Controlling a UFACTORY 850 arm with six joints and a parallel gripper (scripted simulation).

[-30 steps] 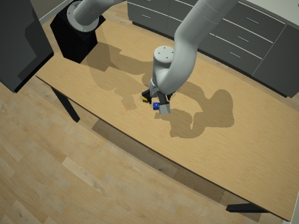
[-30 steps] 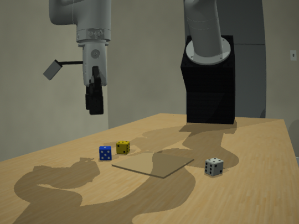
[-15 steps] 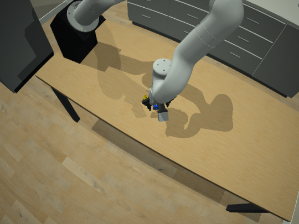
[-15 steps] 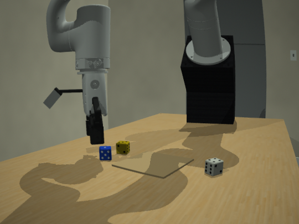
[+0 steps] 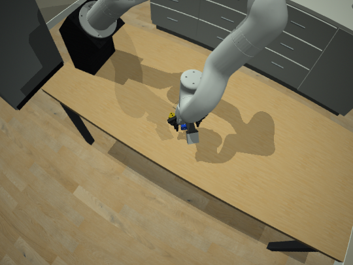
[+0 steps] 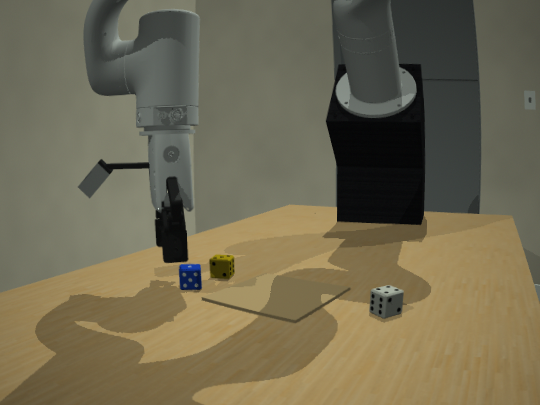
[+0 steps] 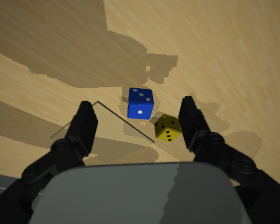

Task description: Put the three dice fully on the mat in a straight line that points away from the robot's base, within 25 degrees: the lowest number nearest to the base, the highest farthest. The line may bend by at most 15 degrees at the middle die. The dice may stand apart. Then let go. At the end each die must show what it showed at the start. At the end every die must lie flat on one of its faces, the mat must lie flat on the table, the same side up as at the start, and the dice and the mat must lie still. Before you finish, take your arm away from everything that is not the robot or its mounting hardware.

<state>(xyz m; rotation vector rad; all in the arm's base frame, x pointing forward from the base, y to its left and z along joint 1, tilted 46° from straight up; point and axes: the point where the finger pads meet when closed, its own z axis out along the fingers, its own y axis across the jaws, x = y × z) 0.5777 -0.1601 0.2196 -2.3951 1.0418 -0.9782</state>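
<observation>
Right now my hand is 20 mm past the blue die, 20 mm to the right of it and 50 mm above it. From my hand the other things lie so: white die 20 mm behind, 290 mm to the left, 50 mm below; then tan mat 40 mm behind, 140 mm to the left, 60 mm below; then yellow die 90 mm behind, 30 mm to the left, 50 mm below.
</observation>
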